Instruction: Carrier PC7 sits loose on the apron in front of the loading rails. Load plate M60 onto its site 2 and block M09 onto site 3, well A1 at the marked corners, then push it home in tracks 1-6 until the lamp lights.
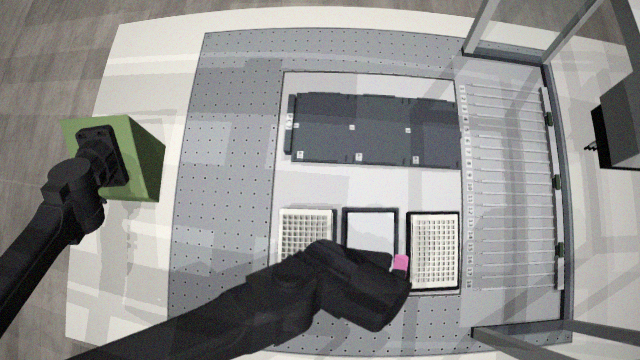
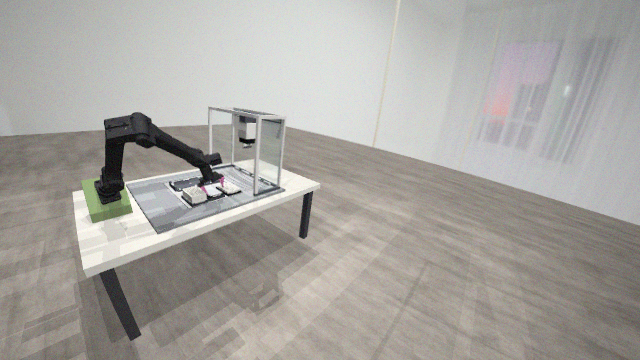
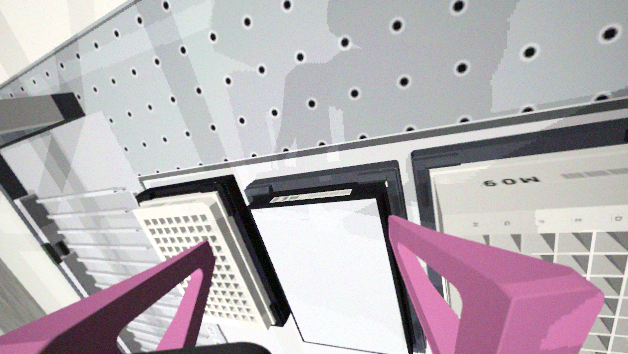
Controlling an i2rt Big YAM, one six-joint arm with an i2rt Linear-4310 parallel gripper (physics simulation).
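Pixels of known places: gripper, fingertip midpoint: (image 2: 215,191) (image 3: 299,238); arm's base, origin of the base link: (image 1: 104,155) (image 2: 107,191).
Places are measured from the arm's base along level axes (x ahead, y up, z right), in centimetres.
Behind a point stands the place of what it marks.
Carrier PC7 (image 1: 325,140) {y -9.1, x 40.8, z -3.6 cm} (image 2: 181,185) {y -9.1, x 39.6, z -5.9 cm}, long and dark grey, lies with bare sites on the apron (image 1: 320,187) {y -10.2, x 39.7, z 4.7 cm}, its right end at the front edge of the loading rails (image 1: 515,206) {y -9.9, x 77.0, z 9.6 cm}. Block M09 (image 1: 305,222) {y -5.5, x 37.5, z 11.4 cm} (image 2: 194,195) {y -5.1, x 35.1, z 20.2 cm} (image 3: 505,205) {y -5.2, x 39.2, z 21.9 cm}, cream with large square wells, sits in the left holder. A black plate with a smooth white top (image 1: 370,227) {y -7.6, x 48.0, z 12.3 cm} (image 3: 330,260) {y -7.6, x 47.5, z 17.8 cm} sits in the middle holder; its label is unreadable. A cream fine-well plate (image 1: 434,250) {y -7.6, x 59.0, z 16.8 cm} (image 3: 175,225) {y -7.6, x 59.2, z 21.4 cm} sits in the right holder. My gripper (image 2: 213,185) {y -6.1, x 48.0, z 20.6 cm} (image 3: 299,238) {y -6.1, x 48.0, z 20.6 cm} is open and empty above the middle plate, its pink fingers astride it. Which plate is M60 I cannot tell.
Frame posts (image 1: 481,27) {y 1.1, x 71.3, z -22.8 cm} (image 2: 257,155) {y 15.3, x 67.3, z 33.6 cm} rise at the rail deck's corners. A boxy head (image 1: 620,125) {y 22.3, x 78.4, z 5.4 cm} (image 2: 247,131) {y 24.5, x 79.0, z 9.8 cm} with thin prongs hangs inside the frame. Several small green parts (image 1: 557,182) {y -8.0, x 86.8, z 5.7 cm} sit along the rails' far end. A perforated grey deck (image 1: 220,200) {y -10.2, x 21.5, z 6.7 cm} (image 3: 370,65) {y -10.2, x 43.0, z 27.7 cm} surrounds the apron.
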